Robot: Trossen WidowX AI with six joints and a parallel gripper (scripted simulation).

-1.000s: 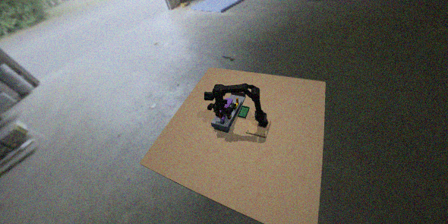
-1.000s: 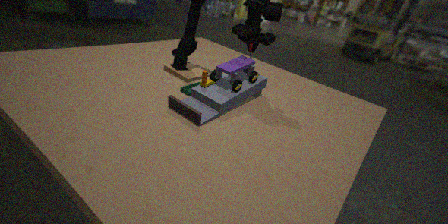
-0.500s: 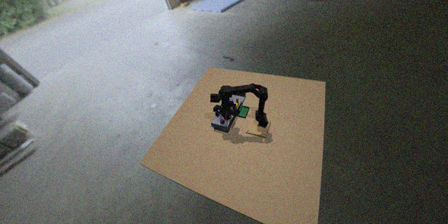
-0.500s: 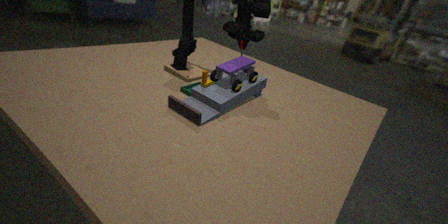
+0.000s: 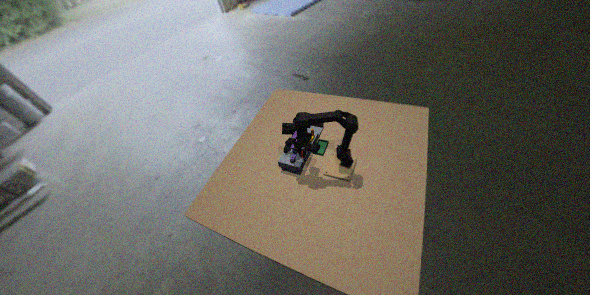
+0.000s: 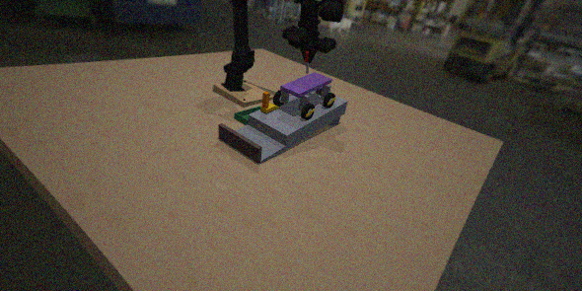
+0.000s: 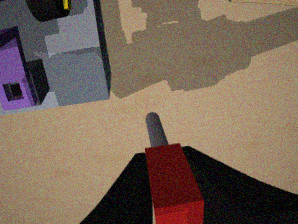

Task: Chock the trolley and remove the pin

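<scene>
The yellow chock is 22 cm to the right of my gripper tip, 9 cm below it and 9 cm ahead of it. The rest, counted from my gripper tip: dark lip (38 cm to the right, 18 cm ahead, 15 cm below); red-headed stop pin (right at my gripper tip); trolley (13 cm ahead, 11 cm to the right, 6 cm below).
</scene>
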